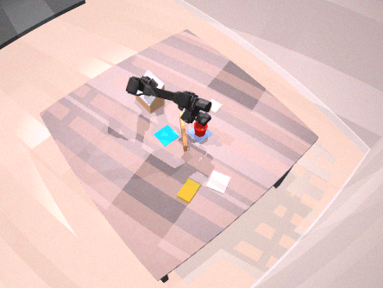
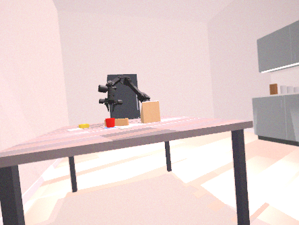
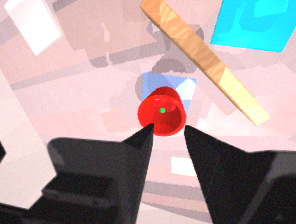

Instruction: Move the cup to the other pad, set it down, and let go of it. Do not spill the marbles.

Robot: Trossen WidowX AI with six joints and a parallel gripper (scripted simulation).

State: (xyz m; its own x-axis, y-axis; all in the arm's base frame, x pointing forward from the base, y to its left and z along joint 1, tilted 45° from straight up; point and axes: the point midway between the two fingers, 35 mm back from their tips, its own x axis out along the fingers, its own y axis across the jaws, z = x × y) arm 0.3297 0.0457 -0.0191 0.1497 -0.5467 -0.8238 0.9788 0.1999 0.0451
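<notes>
The red cup is 10 mm ahead of my gripper tip, 20 mm to the left of it and 90 mm below it. The rest, counted from my gripper tip: yellow block (250 mm ahead, 260 mm to the right, 110 mm below); then wooden bar (40 mm behind, 60 mm to the right, 110 mm below); then light blue pad (10 mm ahead, 20 mm to the left, 130 mm below).
</notes>
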